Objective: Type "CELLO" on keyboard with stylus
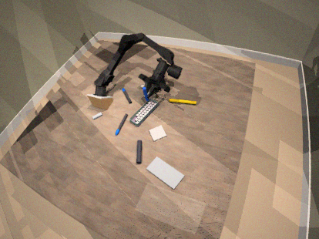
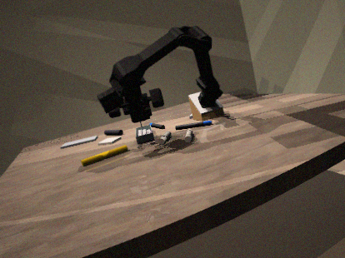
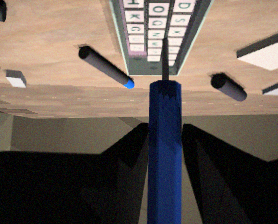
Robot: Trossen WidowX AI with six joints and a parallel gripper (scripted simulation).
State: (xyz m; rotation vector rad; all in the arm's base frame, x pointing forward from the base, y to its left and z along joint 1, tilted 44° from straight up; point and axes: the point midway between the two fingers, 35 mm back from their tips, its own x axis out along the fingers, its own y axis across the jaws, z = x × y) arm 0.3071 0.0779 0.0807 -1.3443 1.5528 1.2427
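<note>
The white card lies 130 mm ahead of my gripper tip, 120 mm to the right of it and 100 mm below it. From my gripper tip the other things lie so: dark cylinder 260 mm to the right, 110 mm ahead, 90 mm below; then yellow marker 150 mm ahead, 120 mm to the left, 90 mm below; then stylus 10 mm below.
</note>
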